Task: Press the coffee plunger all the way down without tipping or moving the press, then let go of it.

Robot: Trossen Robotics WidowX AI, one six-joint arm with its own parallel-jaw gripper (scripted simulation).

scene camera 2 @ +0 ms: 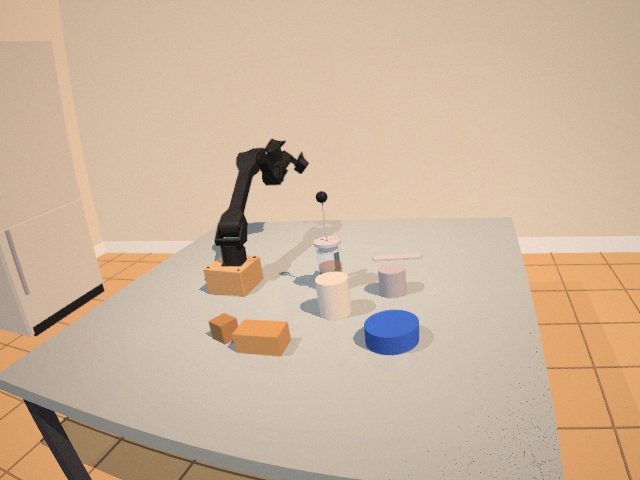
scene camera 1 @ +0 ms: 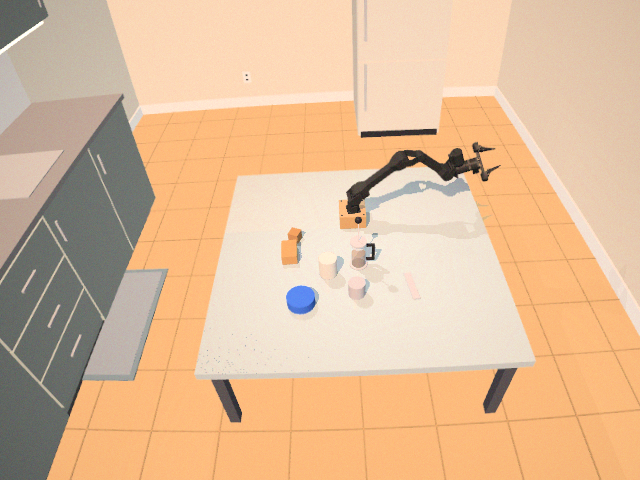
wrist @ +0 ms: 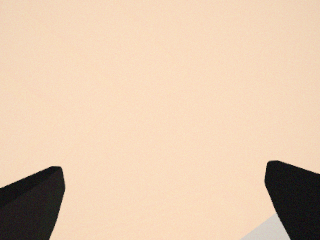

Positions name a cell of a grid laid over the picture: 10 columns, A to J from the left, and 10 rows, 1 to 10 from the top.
Scene:
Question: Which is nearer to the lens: the blue disc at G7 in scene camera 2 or the cream cylinder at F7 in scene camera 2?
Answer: The blue disc.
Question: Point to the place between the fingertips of the gripper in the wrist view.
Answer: F8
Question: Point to a coffee press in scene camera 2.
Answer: F6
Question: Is the gripper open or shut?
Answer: Open.

